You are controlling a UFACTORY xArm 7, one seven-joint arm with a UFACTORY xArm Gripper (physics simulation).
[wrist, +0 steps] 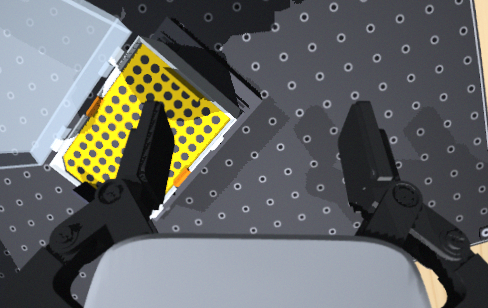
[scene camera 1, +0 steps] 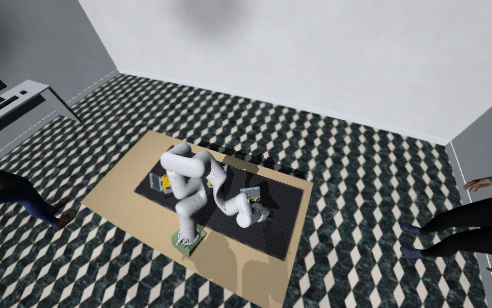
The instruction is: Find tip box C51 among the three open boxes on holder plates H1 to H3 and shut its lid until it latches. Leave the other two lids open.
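Frame: origin at the arm's base, x ahead, y left, z up, level; millimetres.
Where they show: gripper, fingertip midpoint: [wrist: 256, 120] [scene camera 1: 265, 207]; arm's base at its link origin: [scene camera 1: 188, 235].
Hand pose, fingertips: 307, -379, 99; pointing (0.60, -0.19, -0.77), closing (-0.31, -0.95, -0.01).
Each offset is from my fingertips to the top centre of the thing, as dx, dy, dz. "*": to the spot under its first point. Level surfaces: height alone.
A tip box with a yellow, hole-dotted rack @[+0, +89, -47] [wrist: 112, 117] [scene camera 1: 256, 201] stands at an angle on a dark holder in the left of the wrist view. Its clear lid @[+53, +121, +32] [wrist: 45, 75] [scene camera 1: 250, 191] stands open at the upper left. My gripper [wrist: 256, 120] [scene camera 1: 263, 215] is wide open with nothing between its fingers; its left finger overlaps the box in the wrist view, the right one is over the board. A second open box @[-66, +710, -47] [scene camera 1: 166, 183] is at the board's left, and a third @[* +35, +412, -63] [scene camera 1: 210, 184] is mostly hidden behind the arm. No box or plate labels are readable.
The boxes stand on a black perforated board @[dz -122] [scene camera 1: 280, 235] [wrist: 310, 200] on a wooden table top @[dz -135] [scene camera 1: 115, 200]. My arm [scene camera 1: 187, 210] rises from a green base [scene camera 1: 199, 242] at the near edge and bends over the board. Parts of people show at both sides, off the table.
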